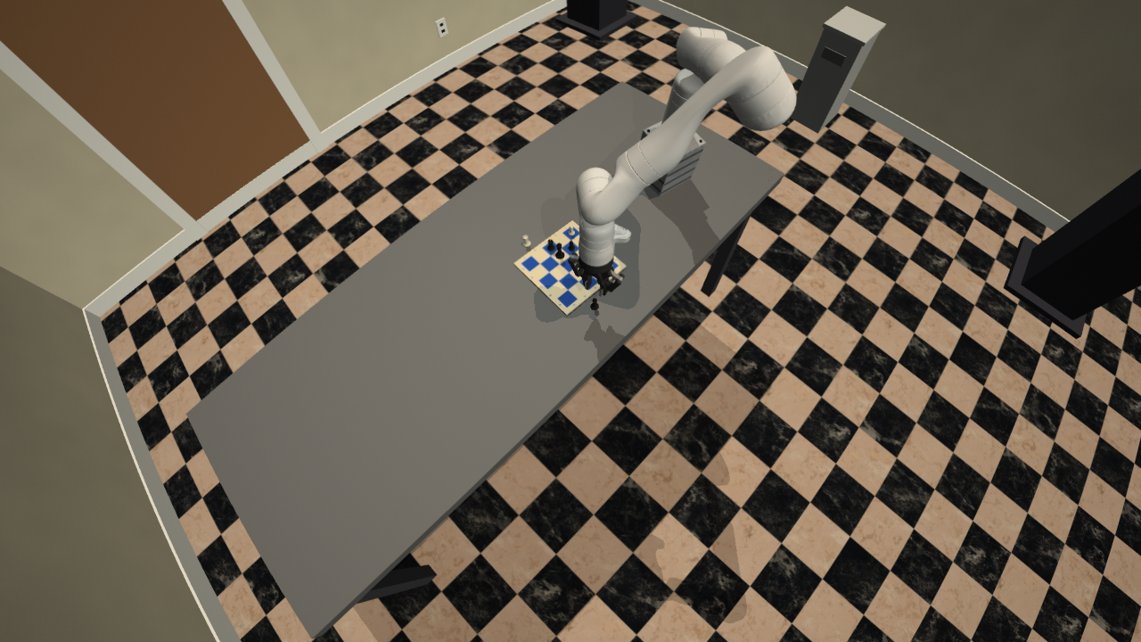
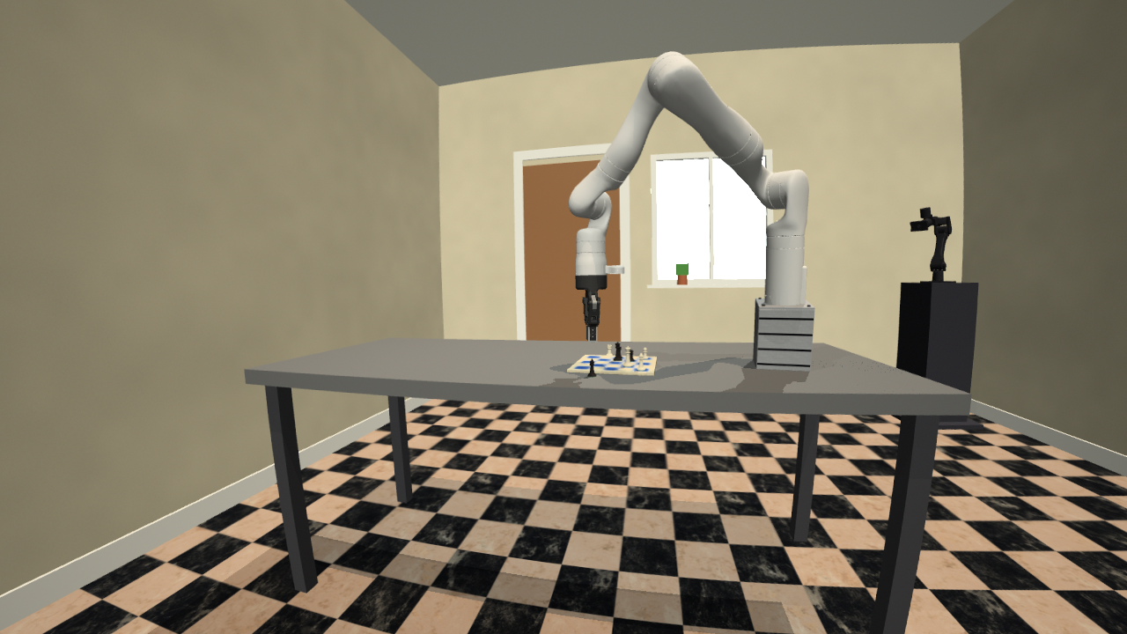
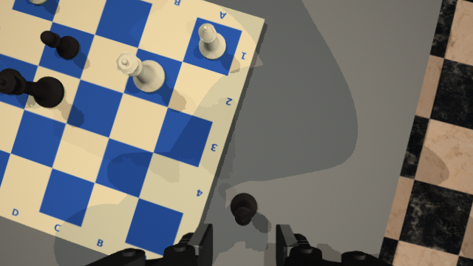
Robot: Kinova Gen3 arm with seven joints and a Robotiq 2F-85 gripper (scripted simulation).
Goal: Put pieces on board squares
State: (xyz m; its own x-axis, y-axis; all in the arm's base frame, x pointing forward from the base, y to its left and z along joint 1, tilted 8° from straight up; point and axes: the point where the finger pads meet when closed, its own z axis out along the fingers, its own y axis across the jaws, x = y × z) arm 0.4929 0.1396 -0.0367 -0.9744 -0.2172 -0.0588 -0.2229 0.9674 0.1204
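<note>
Right now the black bishop is 8 cm below my hand. Round my hand: tall black piece 5 cm behind, 18 cm to the right, 7 cm below; then chessboard 5 cm behind, 14 cm to the right, 10 cm below; then tall white piece 8 cm behind, 10 cm to the right, 7 cm below.
</note>
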